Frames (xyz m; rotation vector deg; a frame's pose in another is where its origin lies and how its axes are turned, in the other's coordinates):
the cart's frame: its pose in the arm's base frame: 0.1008 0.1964 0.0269 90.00 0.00 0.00
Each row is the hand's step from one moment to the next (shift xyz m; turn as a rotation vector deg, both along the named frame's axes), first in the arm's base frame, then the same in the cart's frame.
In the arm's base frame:
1: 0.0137 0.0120 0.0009 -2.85 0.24 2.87
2: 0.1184 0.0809 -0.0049 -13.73 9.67 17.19
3: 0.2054 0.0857 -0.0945 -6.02 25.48 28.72
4: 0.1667 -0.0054 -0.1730 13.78 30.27 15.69
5: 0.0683 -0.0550 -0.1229 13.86 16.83 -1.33
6: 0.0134 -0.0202 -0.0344 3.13 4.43 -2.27
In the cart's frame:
1: 0.0137 0.0009 -0.0120 -2.85 2.87 -0.24
2: 0.1184 -0.0049 -0.0809 -13.73 17.19 -9.67
3: 0.2054 -0.0945 -0.0857 -6.02 28.72 -25.48
4: 0.1667 -0.1730 0.0054 13.78 15.69 -30.27
5: 0.0683 -0.1229 0.0550 13.86 -1.33 -16.83
6: 0.0134 -0.0344 0.0202 3.13 -2.27 -4.43

